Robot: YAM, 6 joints.
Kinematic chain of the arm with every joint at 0, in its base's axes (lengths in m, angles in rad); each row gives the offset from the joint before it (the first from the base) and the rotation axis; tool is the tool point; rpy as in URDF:
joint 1: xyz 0 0 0.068 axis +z
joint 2: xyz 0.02 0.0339 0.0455 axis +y
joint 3: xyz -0.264 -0.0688 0 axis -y
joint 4: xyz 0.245 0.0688 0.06 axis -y
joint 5: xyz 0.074 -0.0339 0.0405 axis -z
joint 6: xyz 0.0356 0 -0.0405 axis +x
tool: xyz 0 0 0 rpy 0 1.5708 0
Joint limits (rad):
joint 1: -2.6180..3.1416
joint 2: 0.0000..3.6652
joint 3: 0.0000..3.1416
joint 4: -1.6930..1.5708
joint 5: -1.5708..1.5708
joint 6: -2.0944..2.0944
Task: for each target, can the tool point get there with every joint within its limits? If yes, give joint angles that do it. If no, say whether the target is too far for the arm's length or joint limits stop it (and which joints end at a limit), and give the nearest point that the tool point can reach.
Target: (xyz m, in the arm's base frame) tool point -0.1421 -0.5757 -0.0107
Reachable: yes | joints -1.8390 3.0549 2.5589 -0.4060 -0.4523 -1.4599
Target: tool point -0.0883 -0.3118 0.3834
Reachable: yes | joints -1.8028 1.6722 1.8531 -1.2973 0.4101 -0.8779
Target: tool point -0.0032 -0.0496 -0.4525
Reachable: no: joint limits stop it (at a limit: joint 2) | nearest point -0.0063 -0.0977 -0.3474 | short by 0.116 m
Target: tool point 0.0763 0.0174 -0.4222
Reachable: no: joint limits stop it (at a limit: joint 2) | nearest point 0.1052 0.0240 -0.3519 | short by 0.076 m
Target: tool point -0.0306 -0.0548 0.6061
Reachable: yes | joints -1.4994 1.1852 2.3211 -1.1292 1.3154 -1.5684
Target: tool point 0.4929 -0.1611 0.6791
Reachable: no: too far | nearest point 0.4124 -0.1348 0.5830 | short by 0.128 m
